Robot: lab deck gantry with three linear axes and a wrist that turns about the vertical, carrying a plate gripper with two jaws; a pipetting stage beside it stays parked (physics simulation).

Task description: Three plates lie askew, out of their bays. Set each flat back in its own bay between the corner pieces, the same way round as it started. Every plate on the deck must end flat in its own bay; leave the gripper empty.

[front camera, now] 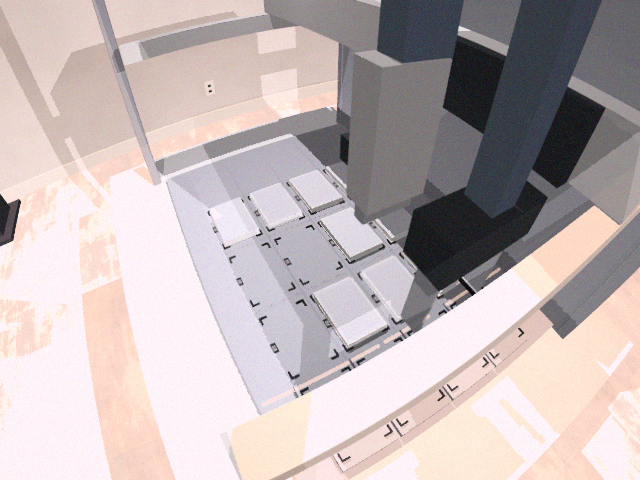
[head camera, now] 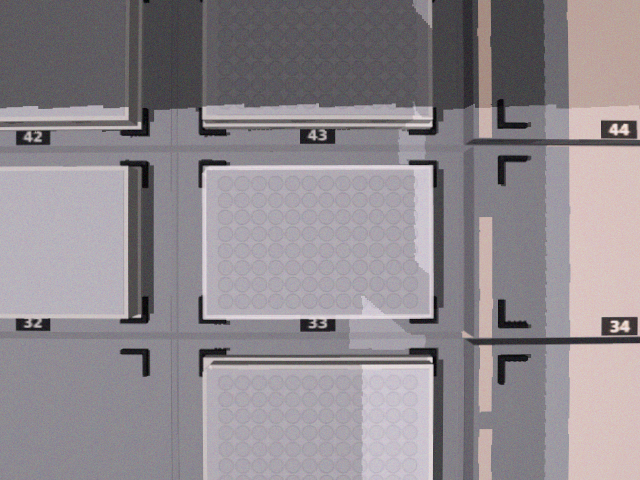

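Seen in the pictures: gripper, fingertip midpoint: [front camera: 440, 304]; robot's base, origin of the base link: [front camera: 209, 212].
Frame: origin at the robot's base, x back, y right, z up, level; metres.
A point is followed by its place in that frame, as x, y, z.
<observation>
A welled plate [front camera: 387, 281] {-0.378, -0.247, 0.014} [head camera: 317, 242] {-0.392, -0.257, 0.014} lies square between the corner pieces of bay 33. A plain white plate [front camera: 354, 235] {-0.244, -0.255, 0.014} [head camera: 62, 242] {-0.254, -0.257, 0.014} sits in bay 32. A welled plate [front camera: 348, 307] {-0.389, -0.150, 0.014} [head camera: 289, 434] {-0.377, -0.154, 0.014} sits in the bay below 33 in the head view. Shaded plates lie in bay 42 [head camera: 62, 56] {-0.254, -0.358, 0.014} and bay 43 [head camera: 315, 56] {-0.391, -0.357, 0.014}. Three more plates [front camera: 316, 190] {-0.075, -0.256, 0.014} [front camera: 276, 205] {-0.076, -0.149, 0.014} [front camera: 235, 222] {-0.080, -0.044, 0.014} lie squarely in the front view. My gripper [front camera: 447, 304] {-0.522, -0.212, 0.157} hangs above the deck, open, with no plate seen in it; one jaw shows, the other is hidden.
The grey pipetting stage [front camera: 398, 134] stands beside the gripper column and hides part of the deck. A pale front rail [front camera: 392, 356] {-0.611, -0.010, 0.400} crosses the deck's near edge. Bay 34's corner pieces [head camera: 501, 170] {-0.490, -0.295, 0.017} show at the right of the head view.
</observation>
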